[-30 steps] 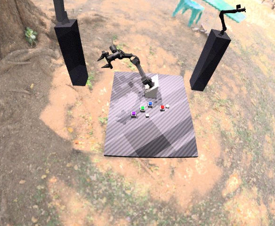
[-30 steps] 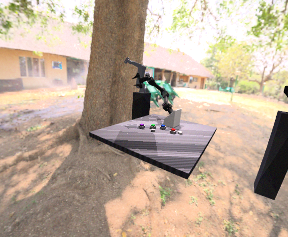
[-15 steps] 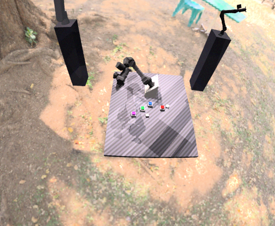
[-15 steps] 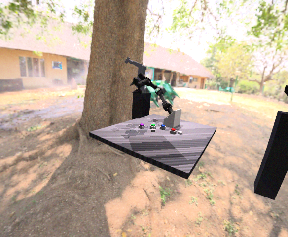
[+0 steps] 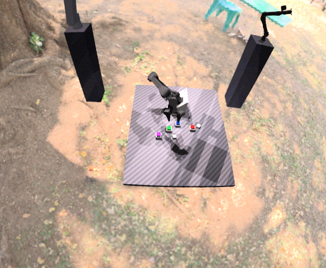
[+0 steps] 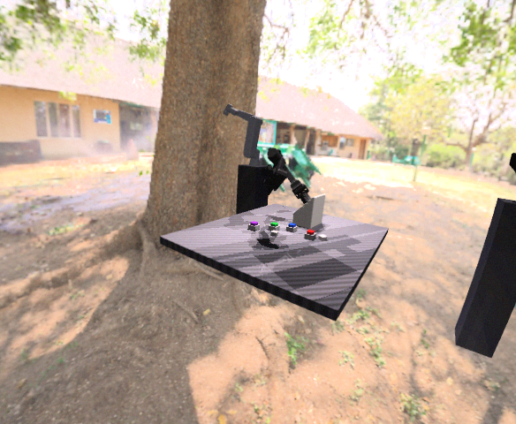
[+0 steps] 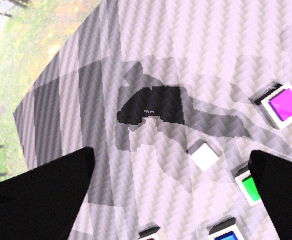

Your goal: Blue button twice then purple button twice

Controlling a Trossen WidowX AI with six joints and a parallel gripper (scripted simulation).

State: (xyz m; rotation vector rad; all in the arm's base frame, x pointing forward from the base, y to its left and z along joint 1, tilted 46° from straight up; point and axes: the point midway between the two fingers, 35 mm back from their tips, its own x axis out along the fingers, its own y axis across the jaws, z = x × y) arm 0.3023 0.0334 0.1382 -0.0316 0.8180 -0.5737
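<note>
Right now my gripper tip is 150 mm past the blue button, 60 mm to the right of it and 200 mm above it. Also, from my gripper tip: green button (80 mm behind, 20 mm to the right, 200 mm below); red button (120 mm behind, 200 mm to the left, 200 mm below); purple button (10 mm behind, 110 mm to the right, 200 mm below).
</note>
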